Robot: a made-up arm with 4 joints.
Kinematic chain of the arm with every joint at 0, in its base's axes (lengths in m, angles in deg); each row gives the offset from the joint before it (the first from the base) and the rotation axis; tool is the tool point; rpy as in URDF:
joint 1: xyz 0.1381 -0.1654 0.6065 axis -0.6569 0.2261 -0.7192
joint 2: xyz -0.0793 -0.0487 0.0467 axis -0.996 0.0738 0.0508
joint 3: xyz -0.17 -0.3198 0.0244 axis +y
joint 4: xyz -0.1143 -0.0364 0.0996 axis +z
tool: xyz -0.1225 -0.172 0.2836 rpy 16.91 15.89 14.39
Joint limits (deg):
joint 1: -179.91..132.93
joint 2: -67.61..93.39
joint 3: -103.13..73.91
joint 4: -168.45..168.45
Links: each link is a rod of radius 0.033 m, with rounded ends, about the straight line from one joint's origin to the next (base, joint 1, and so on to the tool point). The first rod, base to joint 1, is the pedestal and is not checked.
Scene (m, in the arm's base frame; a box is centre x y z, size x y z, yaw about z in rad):
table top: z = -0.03
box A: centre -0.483 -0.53 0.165 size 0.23 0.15 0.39 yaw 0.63
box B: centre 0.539 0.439 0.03 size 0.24 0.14 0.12 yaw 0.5
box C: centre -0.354 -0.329 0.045 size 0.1 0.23 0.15 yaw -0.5
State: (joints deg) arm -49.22 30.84 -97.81 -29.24
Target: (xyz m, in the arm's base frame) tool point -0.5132 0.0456 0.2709
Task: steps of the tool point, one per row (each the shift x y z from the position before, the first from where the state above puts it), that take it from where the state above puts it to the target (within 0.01 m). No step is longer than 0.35 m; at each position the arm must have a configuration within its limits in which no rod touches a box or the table.
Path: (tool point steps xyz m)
1: -0.2257 -0.0409 0.1921
2: -0.2041 0.0682 0.2176
3: -0.1495 0.1724 0.2118
4: -0.0685 0.2537 0.1733
5: 0.0271 0.2957 0.1082
6: -0.0409 -0.0780 -0.0752
7: -0.0322 -0.0528 -0.1006
8: -0.0195 -0.0230 -0.1173
9: -0.0034 0.0092 -0.1244
10: 0.0148 0.0409 -0.1211
11: 0.0338 0.0691 -0.1076
12: 0.0520 0.0919 -0.0852
13: 0.0681 0.1072 -0.0555

